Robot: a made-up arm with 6 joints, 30 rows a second.
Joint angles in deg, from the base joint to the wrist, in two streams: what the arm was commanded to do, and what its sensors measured. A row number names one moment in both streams.
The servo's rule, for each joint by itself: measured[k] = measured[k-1] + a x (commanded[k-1-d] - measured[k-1]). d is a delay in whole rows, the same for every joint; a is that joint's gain. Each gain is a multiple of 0.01, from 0.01 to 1. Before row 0 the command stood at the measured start. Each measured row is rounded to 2 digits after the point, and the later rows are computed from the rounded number. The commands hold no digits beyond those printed.
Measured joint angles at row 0: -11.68 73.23 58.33 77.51 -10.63 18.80
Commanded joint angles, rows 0 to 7: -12.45 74.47 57.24 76.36 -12.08 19.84; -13.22 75.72 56.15 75.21 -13.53 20.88; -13.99 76.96 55.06 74.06 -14.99 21.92; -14.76 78.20 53.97 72.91 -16.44 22.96; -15.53 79.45 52.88 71.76 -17.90 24.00; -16.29 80.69 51.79 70.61 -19.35 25.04; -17.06 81.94 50.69 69.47 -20.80 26.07; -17.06 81.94 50.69 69.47 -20.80 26.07
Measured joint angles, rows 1 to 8: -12.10 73.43 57.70 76.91 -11.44 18.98; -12.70 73.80 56.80 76.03 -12.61 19.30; -13.40 74.31 55.79 75.01 -13.94 19.75; -14.13 74.93 54.73 73.92 -15.34 20.30; -14.89 75.65 53.66 72.80 -16.77 20.93; -15.65 76.46 52.58 71.66 -18.21 21.63; -16.41 77.34 51.48 70.52 -19.66 22.38; -16.76 78.08 51.02 69.97 -20.30 23.01
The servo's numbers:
d 0
a 0.54 0.16 0.58 0.52 0.56 0.17

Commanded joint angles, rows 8 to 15: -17.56 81.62 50.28 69.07 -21.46 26.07; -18.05 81.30 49.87 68.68 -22.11 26.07; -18.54 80.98 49.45 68.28 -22.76 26.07; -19.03 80.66 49.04 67.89 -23.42 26.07; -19.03 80.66 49.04 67.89 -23.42 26.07; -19.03 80.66 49.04 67.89 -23.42 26.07; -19.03 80.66 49.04 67.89 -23.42 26.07; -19.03 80.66 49.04 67.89 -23.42 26.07
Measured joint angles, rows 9 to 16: -17.19 78.65 50.59 69.50 -20.95 23.53; -17.65 79.07 50.17 69.07 -21.60 23.96; -18.13 79.38 49.75 68.66 -22.25 24.32; -18.62 79.58 49.34 68.26 -22.91 24.62; -18.84 79.75 49.17 68.07 -23.20 24.87; -18.94 79.90 49.09 67.98 -23.32 25.07; -18.99 80.02 49.06 67.93 -23.38 25.24; -19.01 80.12 49.05 67.91 -23.40 25.38
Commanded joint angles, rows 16 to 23: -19.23 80.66 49.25 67.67 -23.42 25.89; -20.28 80.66 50.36 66.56 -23.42 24.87; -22.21 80.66 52.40 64.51 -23.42 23.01; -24.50 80.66 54.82 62.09 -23.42 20.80; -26.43 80.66 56.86 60.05 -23.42 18.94; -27.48 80.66 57.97 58.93 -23.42 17.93; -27.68 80.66 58.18 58.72 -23.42 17.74; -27.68 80.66 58.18 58.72 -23.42 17.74
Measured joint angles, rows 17 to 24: -19.13 80.21 49.17 67.79 -23.41 25.47; -19.75 80.28 49.86 67.15 -23.42 25.37; -21.08 80.34 51.33 65.78 -23.42 24.97; -22.93 80.39 53.35 63.86 -23.42 24.26; -24.82 80.43 55.39 61.88 -23.42 23.36; -26.26 80.47 56.89 60.35 -23.42 22.44; -27.03 80.50 57.64 59.50 -23.42 21.64; -27.38 80.53 57.95 59.09 -23.42 20.98
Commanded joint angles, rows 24 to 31: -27.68 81.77 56.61 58.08 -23.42 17.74; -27.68 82.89 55.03 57.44 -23.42 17.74; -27.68 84.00 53.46 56.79 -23.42 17.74; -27.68 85.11 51.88 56.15 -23.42 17.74; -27.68 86.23 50.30 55.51 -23.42 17.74; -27.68 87.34 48.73 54.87 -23.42 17.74; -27.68 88.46 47.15 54.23 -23.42 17.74; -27.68 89.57 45.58 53.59 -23.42 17.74
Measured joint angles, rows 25 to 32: -27.54 80.73 57.17 58.56 -23.42 20.43; -27.62 81.08 55.93 57.98 -23.42 19.97; -27.65 81.55 54.50 57.36 -23.42 19.59; -27.67 82.12 52.98 56.73 -23.42 19.28; -27.68 82.78 51.43 56.10 -23.42 19.02; -27.68 83.51 49.86 55.46 -23.42 18.80; -27.68 84.30 48.29 54.82 -23.42 18.62; -27.68 85.14 46.72 54.18 -23.42 18.47
